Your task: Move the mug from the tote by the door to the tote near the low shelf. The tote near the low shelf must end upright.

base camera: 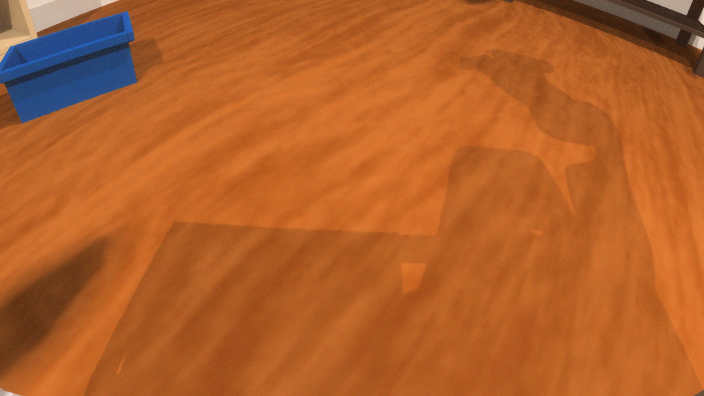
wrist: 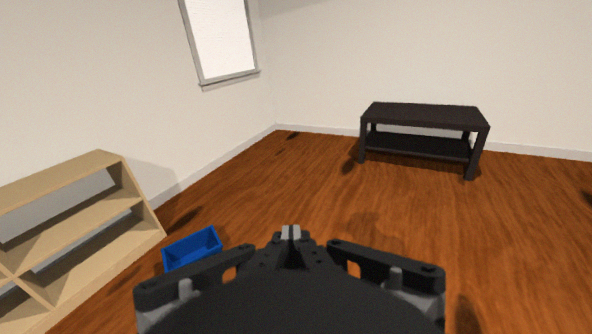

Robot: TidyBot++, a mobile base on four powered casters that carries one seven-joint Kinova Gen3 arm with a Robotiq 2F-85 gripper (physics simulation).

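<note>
A blue tote stands upright on the floor beside the low wooden shelf, at the upper left in the base camera view and left of my gripper in the wrist view. The part of its inside that shows holds no visible object; its bottom is partly hidden. My gripper is shut and empty, its fingertips together, held in the air well away from the tote. The mug and the tote by the door do not show in either view.
A dark low table stands near the far wall, right of centre in the wrist view. A window is in the left wall. The robot's shadow falls on the wooden floor.
</note>
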